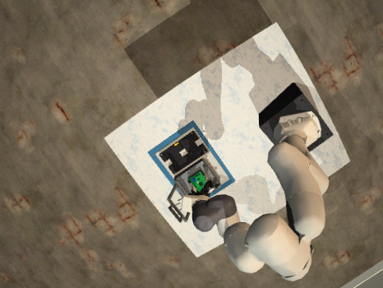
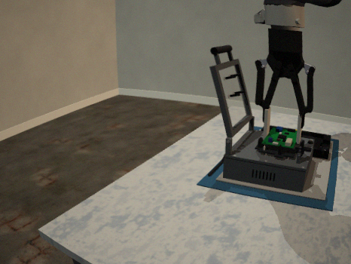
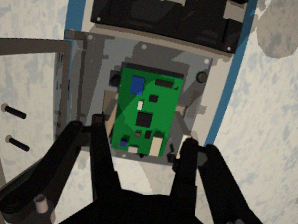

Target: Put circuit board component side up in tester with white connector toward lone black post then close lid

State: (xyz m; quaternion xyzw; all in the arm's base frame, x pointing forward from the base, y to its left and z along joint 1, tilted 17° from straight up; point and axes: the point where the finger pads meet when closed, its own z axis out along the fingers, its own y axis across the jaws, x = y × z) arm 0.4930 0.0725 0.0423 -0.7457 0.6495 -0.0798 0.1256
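Now: the green circuit board 20 mm below my hand. Also, from my hand: tester nest 40 mm below, 10 mm to the left; tester lid 120 mm ahead, 80 mm above, 20 mm to the left.
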